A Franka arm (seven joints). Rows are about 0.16 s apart.
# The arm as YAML. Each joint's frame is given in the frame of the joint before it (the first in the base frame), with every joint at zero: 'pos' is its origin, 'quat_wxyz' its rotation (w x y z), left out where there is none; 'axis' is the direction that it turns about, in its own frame. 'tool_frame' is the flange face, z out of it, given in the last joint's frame.
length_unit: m
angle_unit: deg
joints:
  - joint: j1
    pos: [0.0, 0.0, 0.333]
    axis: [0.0, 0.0, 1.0]
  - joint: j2
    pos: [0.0, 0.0, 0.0]
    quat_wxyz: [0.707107, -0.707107, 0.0, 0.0]
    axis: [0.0, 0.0, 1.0]
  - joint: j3
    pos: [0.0, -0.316, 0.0]
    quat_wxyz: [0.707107, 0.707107, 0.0, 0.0]
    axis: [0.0, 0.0, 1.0]
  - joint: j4
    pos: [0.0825, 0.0, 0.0]
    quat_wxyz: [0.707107, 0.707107, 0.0, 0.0]
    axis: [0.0, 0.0, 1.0]
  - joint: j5
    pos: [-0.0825, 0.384, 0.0]
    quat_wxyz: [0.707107, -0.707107, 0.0, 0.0]
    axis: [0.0, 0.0, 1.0]
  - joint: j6
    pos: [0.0, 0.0, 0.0]
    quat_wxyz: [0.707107, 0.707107, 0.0, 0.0]
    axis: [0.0, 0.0, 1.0]
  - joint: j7
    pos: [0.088, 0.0, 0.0]
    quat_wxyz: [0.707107, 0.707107, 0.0, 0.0]
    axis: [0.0, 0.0, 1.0]
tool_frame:
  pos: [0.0, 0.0, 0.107]
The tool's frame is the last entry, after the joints.
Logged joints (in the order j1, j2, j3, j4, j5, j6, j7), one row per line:
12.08 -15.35 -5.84 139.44 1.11 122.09 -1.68
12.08 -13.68 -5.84 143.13 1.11 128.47 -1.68
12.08 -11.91 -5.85 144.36 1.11 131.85 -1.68
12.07 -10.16 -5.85 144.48 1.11 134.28 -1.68
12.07 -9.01 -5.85 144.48 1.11 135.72 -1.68
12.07 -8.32 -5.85 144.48 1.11 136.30 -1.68
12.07 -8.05 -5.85 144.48 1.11 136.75 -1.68
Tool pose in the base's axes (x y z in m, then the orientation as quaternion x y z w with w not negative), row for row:
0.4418 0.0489 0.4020 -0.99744 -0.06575 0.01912 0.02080
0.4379 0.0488 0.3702 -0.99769 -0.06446 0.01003 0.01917
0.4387 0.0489 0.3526 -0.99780 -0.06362 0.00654 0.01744
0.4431 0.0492 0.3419 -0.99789 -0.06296 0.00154 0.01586
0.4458 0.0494 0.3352 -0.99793 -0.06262 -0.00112 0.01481
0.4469 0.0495 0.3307 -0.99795 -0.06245 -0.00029 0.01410
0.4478 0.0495 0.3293 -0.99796 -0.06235 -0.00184 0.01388
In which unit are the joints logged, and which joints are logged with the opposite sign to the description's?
The joints are logged in degrees. Opposite sign: j4.
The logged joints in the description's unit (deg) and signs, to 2 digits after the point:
12.08 -15.35 -5.84 -139.44 1.11 122.09 -1.68
12.08 -13.68 -5.84 -143.13 1.11 128.47 -1.68
12.08 -11.91 -5.85 -144.36 1.11 131.85 -1.68
12.07 -10.16 -5.85 -144.48 1.11 134.28 -1.68
12.07 -9.01 -5.85 -144.48 1.11 135.72 -1.68
12.07 -8.32 -5.85 -144.48 1.11 136.30 -1.68
12.07 -8.05 -5.85 -144.48 1.11 136.75 -1.68

